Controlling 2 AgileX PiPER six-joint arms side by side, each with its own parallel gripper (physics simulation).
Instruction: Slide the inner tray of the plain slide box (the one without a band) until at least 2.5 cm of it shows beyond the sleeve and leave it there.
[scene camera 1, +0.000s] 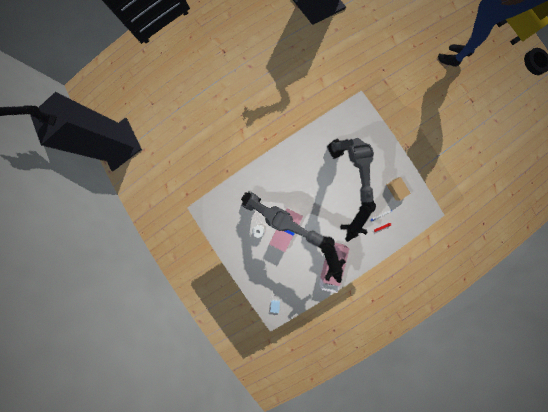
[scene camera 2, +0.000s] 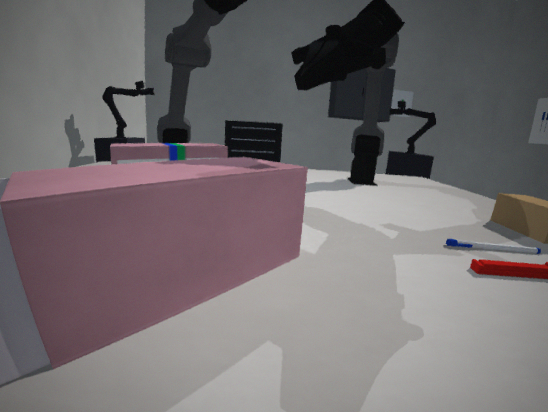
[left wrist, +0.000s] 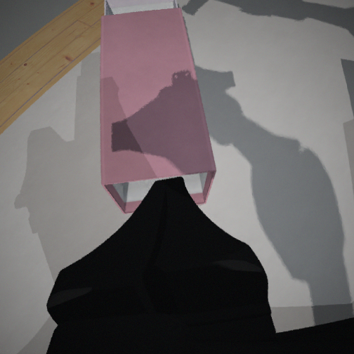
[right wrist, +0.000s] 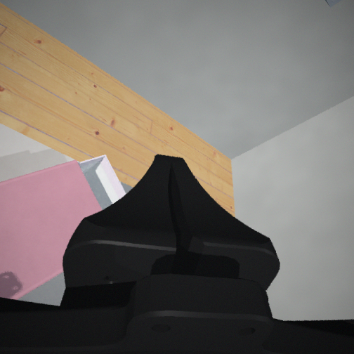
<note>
In view: the left gripper (scene camera 2: 299, 83), the right gripper (right wrist: 166, 173) and a pale inner tray (right wrist: 98, 171).
The left gripper shows as well in the left wrist view (left wrist: 172, 195).
</note>
